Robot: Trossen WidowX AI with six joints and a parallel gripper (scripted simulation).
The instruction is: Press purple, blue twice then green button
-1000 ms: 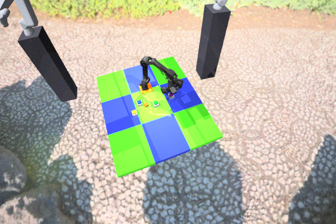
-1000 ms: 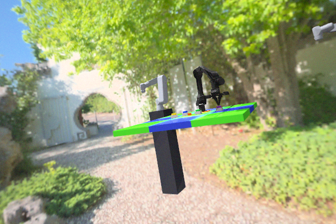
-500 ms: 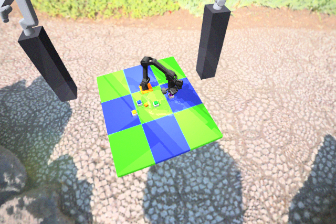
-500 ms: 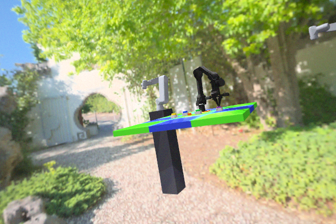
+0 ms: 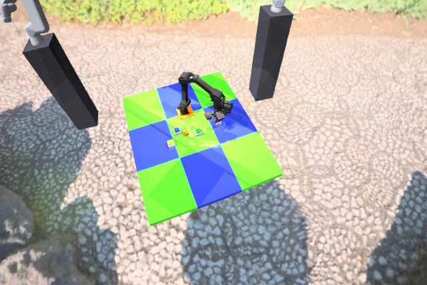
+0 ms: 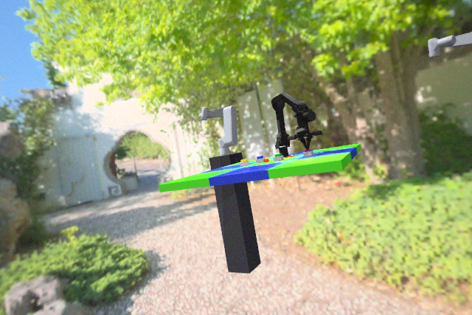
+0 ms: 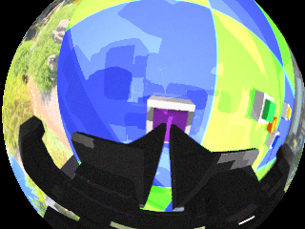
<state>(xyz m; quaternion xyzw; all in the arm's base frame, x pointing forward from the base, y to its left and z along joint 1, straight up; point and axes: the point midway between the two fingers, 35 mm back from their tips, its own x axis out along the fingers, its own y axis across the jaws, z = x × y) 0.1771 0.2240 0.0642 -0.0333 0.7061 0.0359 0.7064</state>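
Right now my gripper tip is right at the purple button. The rest, counted from my gripper tip: small orange block (250 mm to the right, 40 mm ahead, 20 mm below); green button (160 mm to the right, 60 mm ahead); blue button (310 mm to the right, 10 mm ahead).
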